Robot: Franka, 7 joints.
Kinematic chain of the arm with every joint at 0, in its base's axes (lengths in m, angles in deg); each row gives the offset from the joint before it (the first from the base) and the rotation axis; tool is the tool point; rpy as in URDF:
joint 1: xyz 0 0 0.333 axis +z
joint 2: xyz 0 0 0 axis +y
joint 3: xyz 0 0 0.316 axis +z
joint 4: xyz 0.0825 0 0 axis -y
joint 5: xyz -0.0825 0 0.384 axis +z
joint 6: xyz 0 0 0 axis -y
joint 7: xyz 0.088 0 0 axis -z
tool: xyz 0 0 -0.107 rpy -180 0 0
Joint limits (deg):
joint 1: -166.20..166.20
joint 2: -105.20..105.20
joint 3: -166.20..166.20
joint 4: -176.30..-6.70
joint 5: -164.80..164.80
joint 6: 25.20..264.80
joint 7: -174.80..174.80
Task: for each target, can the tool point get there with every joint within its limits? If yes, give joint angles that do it. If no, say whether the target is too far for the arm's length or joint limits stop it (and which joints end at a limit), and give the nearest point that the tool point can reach.
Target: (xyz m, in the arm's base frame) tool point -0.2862 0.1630 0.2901
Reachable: yes | joints 47.17 -20.31 105.43 -135.52 -1.32 61.51 84.50
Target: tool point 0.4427 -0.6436 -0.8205
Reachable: no: too far | nearest point 0.2957 -0.4299 -0.3042 | short by 0.578 m
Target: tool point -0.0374 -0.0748 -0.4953
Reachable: no: joint limits stop it (at a limit: joint 2) | nearest point -0.0584 -0.1169 -0.3384 | short by 0.164 m
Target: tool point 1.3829 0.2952 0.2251
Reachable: no: too far | nearest point 0.8366 0.1786 0.2677 | short by 0.560 m
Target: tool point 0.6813 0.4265 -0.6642
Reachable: no: too far | nearest point 0.4784 0.2995 -0.2803 | short by 0.452 m
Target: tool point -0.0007 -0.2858 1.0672
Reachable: yes | joints -89.65 9.14 36.84 -27.65 49.85 213.39 38.57
